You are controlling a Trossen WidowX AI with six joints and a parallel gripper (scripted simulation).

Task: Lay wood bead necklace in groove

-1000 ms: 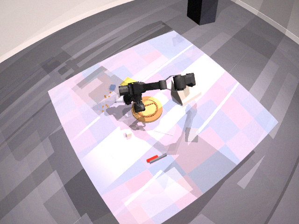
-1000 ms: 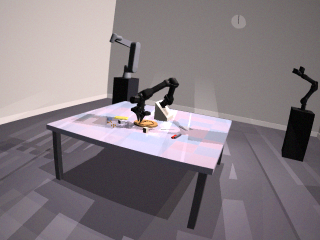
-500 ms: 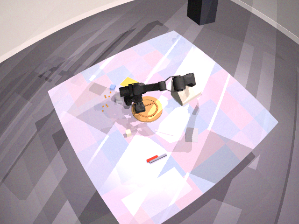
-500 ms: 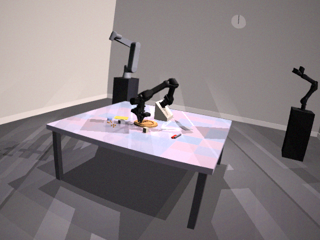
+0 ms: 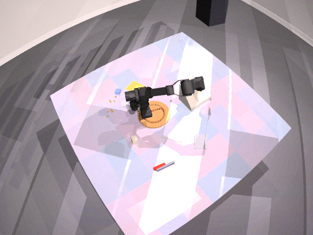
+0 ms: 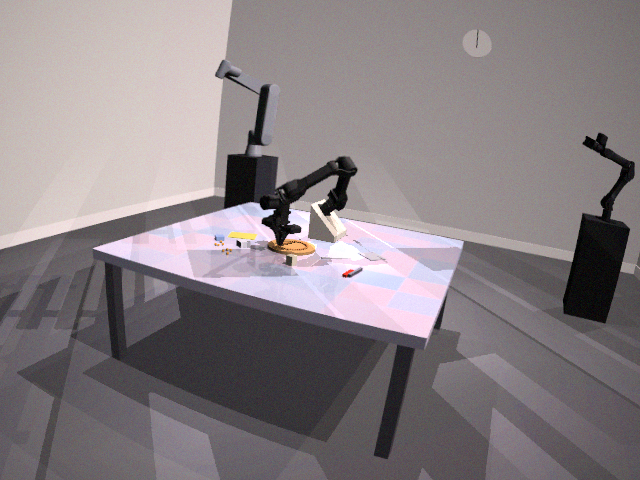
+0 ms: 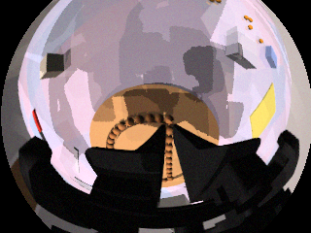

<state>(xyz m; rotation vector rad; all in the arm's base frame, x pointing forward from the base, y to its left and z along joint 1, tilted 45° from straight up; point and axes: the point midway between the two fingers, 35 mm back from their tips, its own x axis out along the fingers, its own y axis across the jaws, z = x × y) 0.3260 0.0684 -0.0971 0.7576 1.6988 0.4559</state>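
Right now my gripper tip is 50 mm past the round bead board, 30 mm to the right of it and 10 mm above it. From my gripper tip the other things lie so: cream cube 140 mm ahead, 140 mm to the left; white block 80 mm ahead, 130 mm to the right; yellow sheet 40 mm behind, 230 mm to the right, 10 mm below.
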